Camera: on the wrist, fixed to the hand. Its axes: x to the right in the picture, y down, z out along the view.
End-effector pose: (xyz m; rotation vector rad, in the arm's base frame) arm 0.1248 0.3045 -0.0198 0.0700 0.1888 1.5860
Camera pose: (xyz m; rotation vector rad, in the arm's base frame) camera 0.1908 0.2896 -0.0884 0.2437 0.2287 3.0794
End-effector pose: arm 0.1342 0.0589 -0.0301 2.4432 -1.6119 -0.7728
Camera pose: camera 0.2210 0.0914 -0.0037 0.6512 -2.6186 -0.3208
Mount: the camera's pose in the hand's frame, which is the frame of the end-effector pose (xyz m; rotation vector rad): -0.0115 -0.0762 -0.0579 0.0495 0.0547 1.5003
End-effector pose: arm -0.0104 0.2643 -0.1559 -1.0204 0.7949 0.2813
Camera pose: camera -0.0026 0.1777 -0.1143 -0.1950 1.4950 1.4897
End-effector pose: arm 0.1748 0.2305 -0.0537 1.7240 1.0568 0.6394
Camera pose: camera 0.0956 0.2584 -0.1011 2.3524 -0.4237 1.5307
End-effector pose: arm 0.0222 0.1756 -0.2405 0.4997 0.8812 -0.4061
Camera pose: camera -0.0609 0.1481 -0.2809 1.0600 0.3536 0.9604
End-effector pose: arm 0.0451 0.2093 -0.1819 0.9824 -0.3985 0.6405
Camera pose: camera 0.0884 0.2254 -0.2665 0.5607 -1.0785 2.0128
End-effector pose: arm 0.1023 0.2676 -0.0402 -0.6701 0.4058 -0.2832
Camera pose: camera 0.0567 0.1835 -0.0287 -0.1729 0.8379 1.1090
